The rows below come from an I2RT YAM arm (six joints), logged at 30 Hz.
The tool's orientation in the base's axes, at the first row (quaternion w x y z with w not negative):
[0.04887 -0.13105 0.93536 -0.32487]
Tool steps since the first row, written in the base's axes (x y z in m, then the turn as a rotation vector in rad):
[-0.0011 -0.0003 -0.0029 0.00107 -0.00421 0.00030]
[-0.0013 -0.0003 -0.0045 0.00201 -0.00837 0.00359]
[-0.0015 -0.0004 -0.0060 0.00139 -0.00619 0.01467]
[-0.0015 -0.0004 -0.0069 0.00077 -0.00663 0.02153]
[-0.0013 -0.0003 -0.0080 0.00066 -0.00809 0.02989]
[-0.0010 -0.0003 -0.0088 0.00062 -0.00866 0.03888]
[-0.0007 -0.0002 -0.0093 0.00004 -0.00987 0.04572]
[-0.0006 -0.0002 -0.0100 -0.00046 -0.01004 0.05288]
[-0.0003 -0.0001 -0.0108 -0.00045 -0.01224 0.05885]
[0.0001 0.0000 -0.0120 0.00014 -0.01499 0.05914]
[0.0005 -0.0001 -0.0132 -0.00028 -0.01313 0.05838]
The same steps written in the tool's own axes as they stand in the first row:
[0.0012 0.0018 0.0023 0.00014 -0.00359 0.00246]
[0.0014 0.0028 0.0035 0.00036 -0.00897 0.00252]
[0.0016 0.0037 0.0047 0.00029 -0.01407 -0.00758]
[0.0016 0.0043 0.0054 0.00096 -0.01853 -0.01280]
[0.0014 0.0050 0.0062 0.00142 -0.02479 -0.01851]
[0.0011 0.0054 0.0069 0.00156 -0.03079 -0.02523]
[0.0008 0.0058 0.0073 0.00241 -0.03583 -0.02997]
[0.0007 0.0062 0.0079 0.00289 -0.04029 -0.03557]
[0.0004 0.0067 0.0085 0.00345 -0.04566 -0.03894]
[0.0000 0.0074 0.0094 0.00365 -0.04804 -0.03743]
[-0.0004 0.0080 0.0105 0.00354 -0.04608 -0.03802]

